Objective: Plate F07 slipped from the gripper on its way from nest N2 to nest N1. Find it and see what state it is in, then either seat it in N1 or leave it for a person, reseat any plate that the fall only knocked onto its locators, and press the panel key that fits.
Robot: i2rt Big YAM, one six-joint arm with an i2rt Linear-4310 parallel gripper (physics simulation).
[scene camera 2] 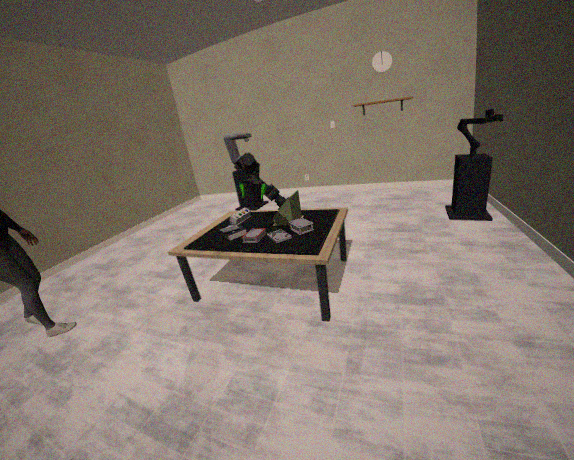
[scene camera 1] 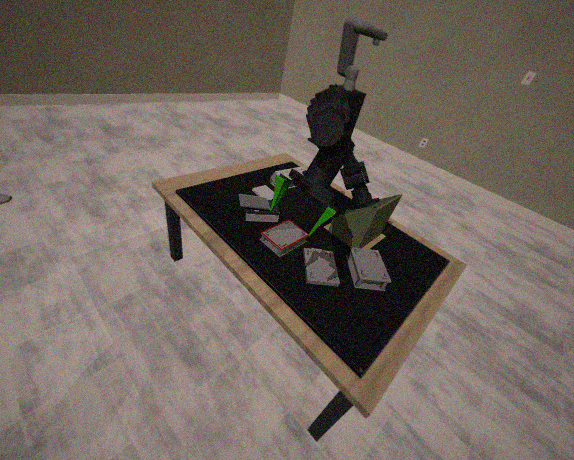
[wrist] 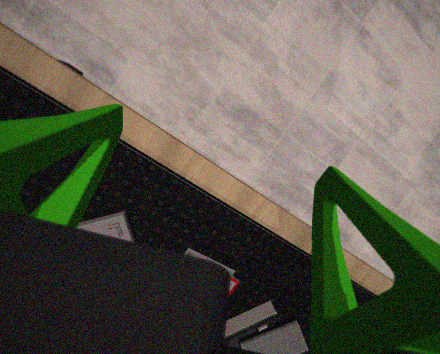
My gripper (scene camera 1: 289, 223) is open and holds nothing. I also see a red-rimmed plate (scene camera 1: 282, 233).
My gripper shows as well in the wrist view (wrist: 226, 147).
